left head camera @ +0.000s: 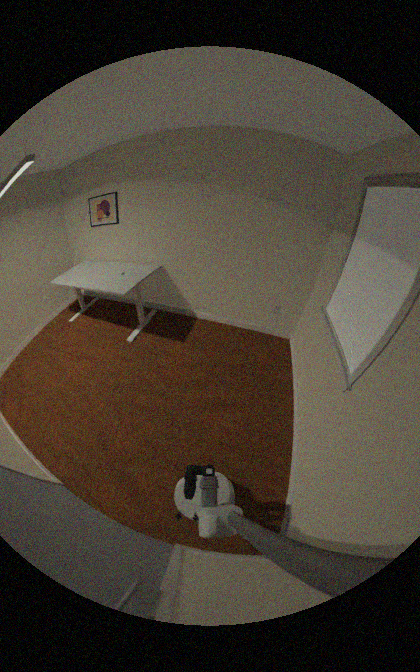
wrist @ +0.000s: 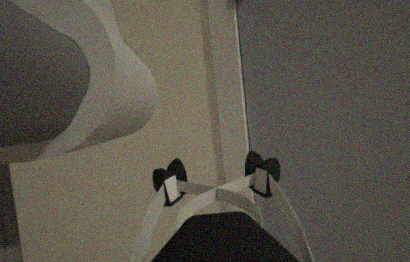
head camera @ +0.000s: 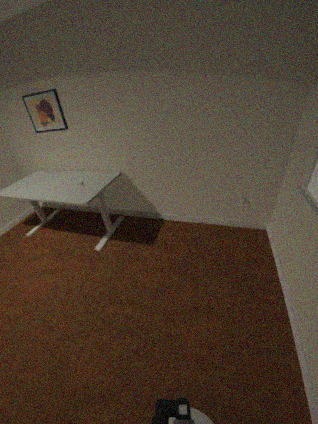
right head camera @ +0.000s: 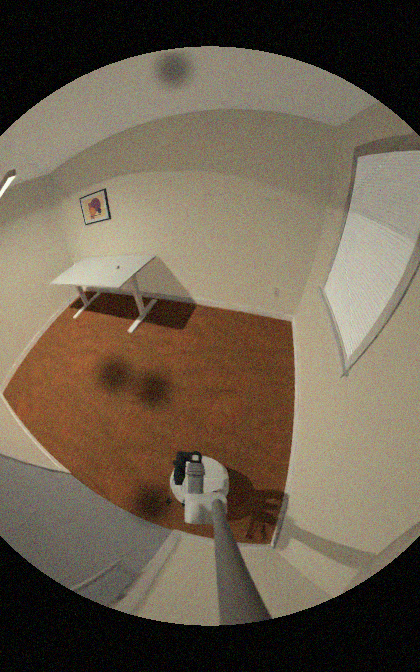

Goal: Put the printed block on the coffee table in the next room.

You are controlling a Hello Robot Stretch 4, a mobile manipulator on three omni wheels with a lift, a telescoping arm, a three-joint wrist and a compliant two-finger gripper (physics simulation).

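Places are measured from the robot's base along level axes (x right, y ahead, z up), in metres.
Where they show: gripper, fingertip midpoint: [left head camera: 186, 521] [wrist: 215, 169].
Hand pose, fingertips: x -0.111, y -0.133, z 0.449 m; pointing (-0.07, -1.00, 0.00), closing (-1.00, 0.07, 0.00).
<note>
After its pixels a point has its place.
My gripper [wrist: 215, 169] @(y -0.133, x -0.111, z 0.449 m) is open in the wrist view, with nothing between its two dark fingertips. A tiny dark thing [head camera: 82, 183] @(y 1.963, x -0.993, z 0.708 m) [left head camera: 123, 273] @(y 1.961, x -0.986, z 0.706 m) [right head camera: 118, 267] lies on top of the white table [head camera: 50, 186] @(y 2.005, x -1.438, z 0.693 m) [left head camera: 90, 276] @(y 1.966, x -1.457, z 0.692 m) [right head camera: 85, 272] across the room; it is too small to tell whether it is the printed block. The gripper is far from that table. No coffee table can be made out in these views.
A large grey panel, which looks like a door [left head camera: 75, 530] @(y -0.324, x -0.675, z 0.545 m) [right head camera: 50, 510] [wrist: 325, 100] @(y -0.408, x -0.379, z 0.509 m), stands close by at the lower left of the side head views and right of the fingers in the wrist view. A wall with a window [left head camera: 375, 280] @(y 0.820, x 0.943, z 1.351 m) [right head camera: 370, 260] runs along the right.
</note>
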